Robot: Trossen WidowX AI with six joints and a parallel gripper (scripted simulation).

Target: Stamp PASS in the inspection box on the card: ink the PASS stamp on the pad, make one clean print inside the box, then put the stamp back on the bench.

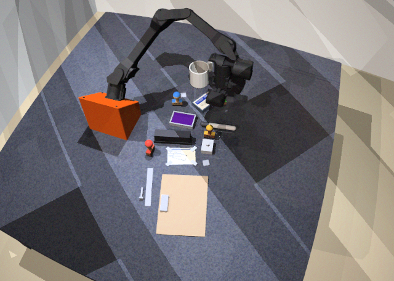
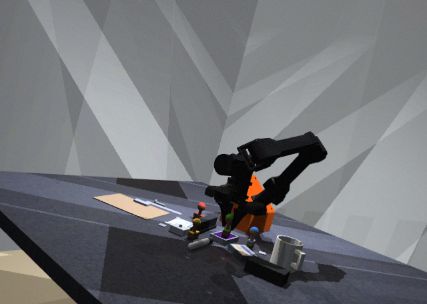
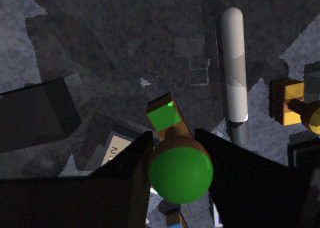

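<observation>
Now: the purple ink pad 13 cm behind my gripper tip, 8 cm below it and 7 cm to the right of it. The rest, counted from my gripper tip: yellow-knobbed stamp 12 cm to the right, 6 cm below, 2 cm behind; green-knobbed stamp right at my gripper tip; white tube 7 cm to the right, 7 cm below, 1 cm behind.
</observation>
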